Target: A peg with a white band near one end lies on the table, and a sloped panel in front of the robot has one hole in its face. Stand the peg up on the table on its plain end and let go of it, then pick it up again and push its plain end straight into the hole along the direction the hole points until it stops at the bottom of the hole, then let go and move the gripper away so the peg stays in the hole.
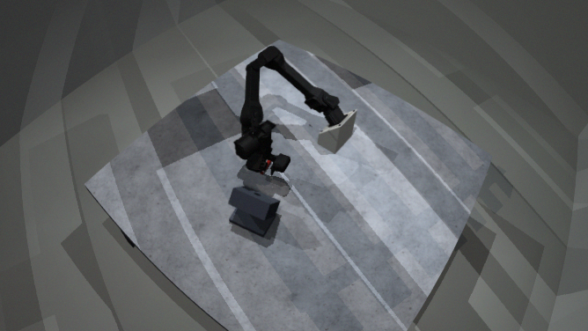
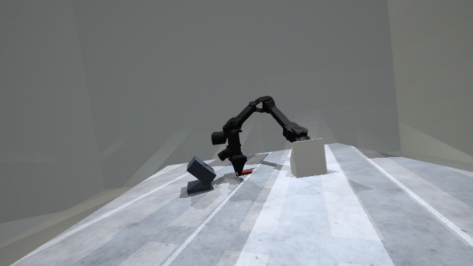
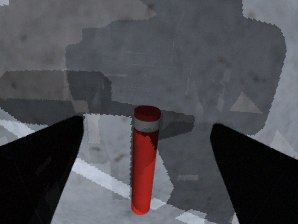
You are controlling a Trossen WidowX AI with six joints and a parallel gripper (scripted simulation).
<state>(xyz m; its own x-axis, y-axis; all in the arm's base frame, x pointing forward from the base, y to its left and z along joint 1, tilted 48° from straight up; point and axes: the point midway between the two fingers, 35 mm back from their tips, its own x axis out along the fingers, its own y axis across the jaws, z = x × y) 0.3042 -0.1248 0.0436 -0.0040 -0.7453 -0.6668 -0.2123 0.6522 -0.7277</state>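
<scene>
The red peg lies 1 cm behind my gripper tip. From my gripper tip the other things lie so: dark base plate: 18 cm ahead, 10 cm to the left; then dark sloped panel: 16 cm ahead, 9 cm to the left, 7 cm above.
</scene>
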